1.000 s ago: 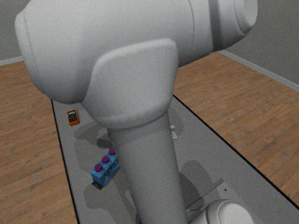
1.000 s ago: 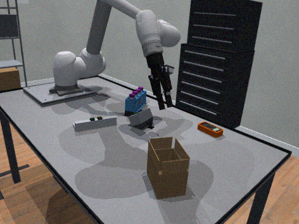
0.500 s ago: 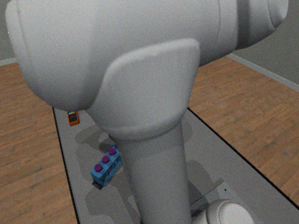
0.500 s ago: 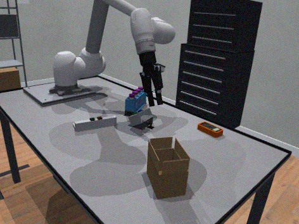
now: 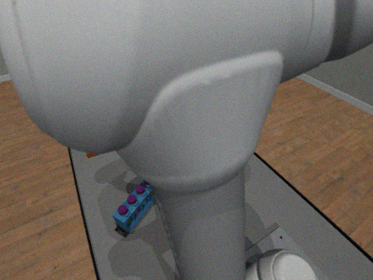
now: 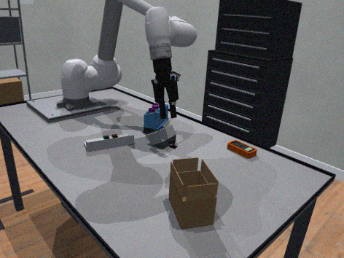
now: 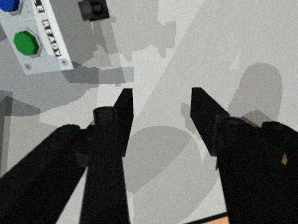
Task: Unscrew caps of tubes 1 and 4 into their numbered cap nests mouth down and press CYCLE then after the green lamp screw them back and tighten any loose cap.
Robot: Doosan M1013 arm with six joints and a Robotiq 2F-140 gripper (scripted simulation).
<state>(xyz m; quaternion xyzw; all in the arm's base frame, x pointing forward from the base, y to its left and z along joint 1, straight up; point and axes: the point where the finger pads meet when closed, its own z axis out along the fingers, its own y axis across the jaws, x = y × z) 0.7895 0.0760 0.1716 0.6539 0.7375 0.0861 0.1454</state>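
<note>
My gripper is now 33 cm past the purple cap, 24 cm to the right of it and 9 cm above it. Also, from my hand: grey key housing 11 cm behind, 5 cm to the left, 15 cm below; green ready key 12 cm behind, 3 cm to the left, 14 cm below; blue cycle key 13 cm behind, 7 cm to the left, 14 cm below.
</note>
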